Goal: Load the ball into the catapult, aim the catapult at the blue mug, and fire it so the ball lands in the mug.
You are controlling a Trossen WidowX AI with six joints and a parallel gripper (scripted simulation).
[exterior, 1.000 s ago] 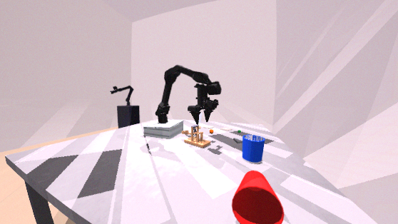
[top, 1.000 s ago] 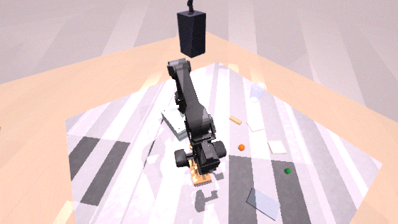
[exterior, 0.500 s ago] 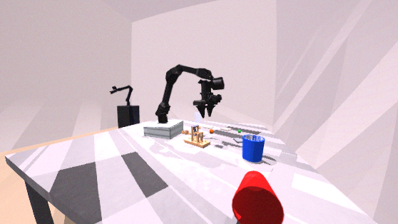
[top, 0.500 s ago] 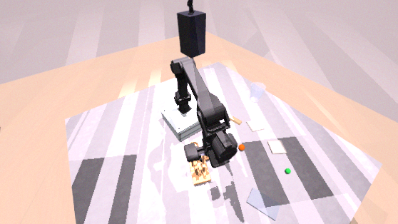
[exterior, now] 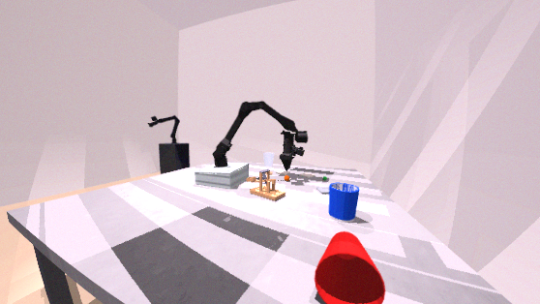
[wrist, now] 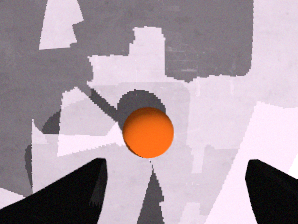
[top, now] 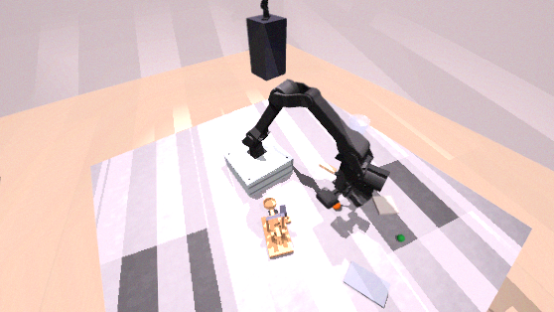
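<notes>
Right now my gripper tip is 20 mm to the right of the orange ball and 50 mm above it. From my gripper tip the other things lie so: green ball: 220 mm ahead, 80 mm to the left, 60 mm below; then wooden catapult: 100 mm behind, 190 mm to the right, 20 mm below; then wooden block: 150 mm behind, 140 mm to the left, 60 mm below.
</notes>
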